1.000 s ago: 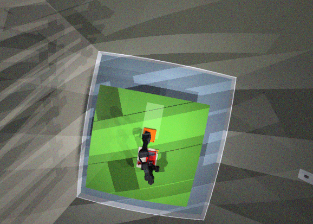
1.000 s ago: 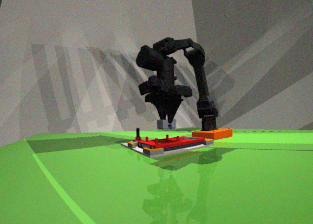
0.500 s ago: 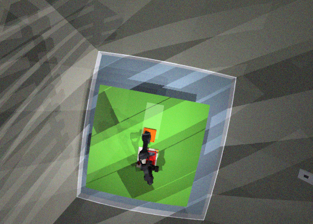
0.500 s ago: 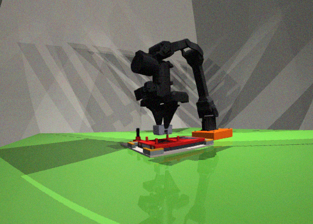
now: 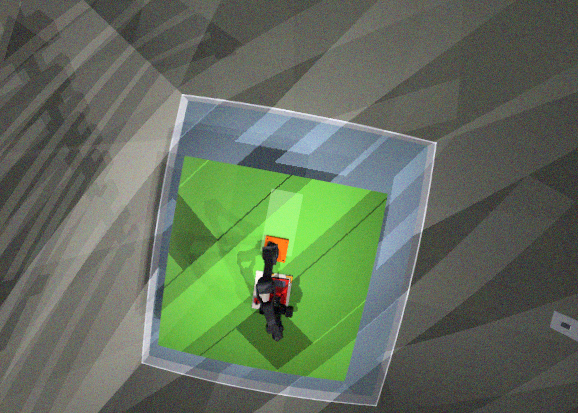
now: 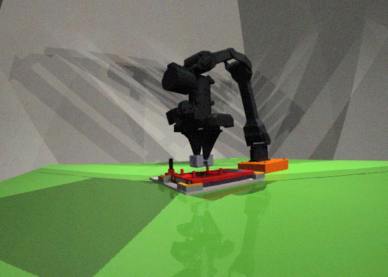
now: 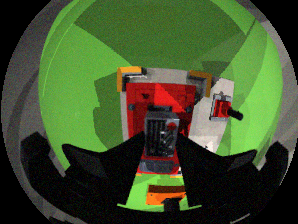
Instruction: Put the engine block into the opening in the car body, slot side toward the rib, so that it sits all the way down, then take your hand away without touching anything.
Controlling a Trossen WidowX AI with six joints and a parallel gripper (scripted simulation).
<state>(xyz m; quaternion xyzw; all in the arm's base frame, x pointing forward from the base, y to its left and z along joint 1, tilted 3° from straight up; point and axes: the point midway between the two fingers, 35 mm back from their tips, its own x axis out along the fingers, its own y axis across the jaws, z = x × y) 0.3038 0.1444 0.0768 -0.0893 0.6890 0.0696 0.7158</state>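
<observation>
Now: gripper tip 10 mm above the grey engine block.
</observation>
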